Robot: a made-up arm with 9 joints. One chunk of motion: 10 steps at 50 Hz.
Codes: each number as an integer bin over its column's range. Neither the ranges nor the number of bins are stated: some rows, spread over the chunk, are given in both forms.
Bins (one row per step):
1: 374 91 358 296 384 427 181 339 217
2: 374 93 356 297 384 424 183 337 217
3: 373 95 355 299 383 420 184 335 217
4: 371 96 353 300 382 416 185 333 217
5: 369 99 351 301 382 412 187 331 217
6: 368 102 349 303 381 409 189 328 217
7: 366 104 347 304 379 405 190 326 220
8: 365 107 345 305 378 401 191 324 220
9: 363 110 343 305 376 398 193 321 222
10: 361 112 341 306 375 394 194 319 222
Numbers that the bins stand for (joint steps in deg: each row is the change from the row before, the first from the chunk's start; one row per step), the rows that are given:
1: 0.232 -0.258 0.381 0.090 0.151 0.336 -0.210 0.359 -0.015
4: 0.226 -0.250 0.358 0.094 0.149 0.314 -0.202 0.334 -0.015
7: 0.216 -0.237 0.330 0.097 0.145 0.293 -0.191 0.304 -0.014
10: 0.206 -0.225 0.302 0.099 0.140 0.271 -0.182 0.273 -0.013
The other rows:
2: 0.232 -0.254 0.372 0.091 0.151 0.330 -0.206 0.351 -0.015
3: 0.230 -0.251 0.367 0.093 0.150 0.322 -0.204 0.342 -0.015
5: 0.222 -0.245 0.349 0.095 0.149 0.306 -0.197 0.325 -0.015
6: 0.220 -0.240 0.339 0.096 0.147 0.300 -0.193 0.312 -0.015
8: 0.214 -0.232 0.320 0.098 0.144 0.285 -0.189 0.295 -0.014
9: 0.210 -0.228 0.311 0.098 0.141 0.279 -0.185 0.282 -0.013

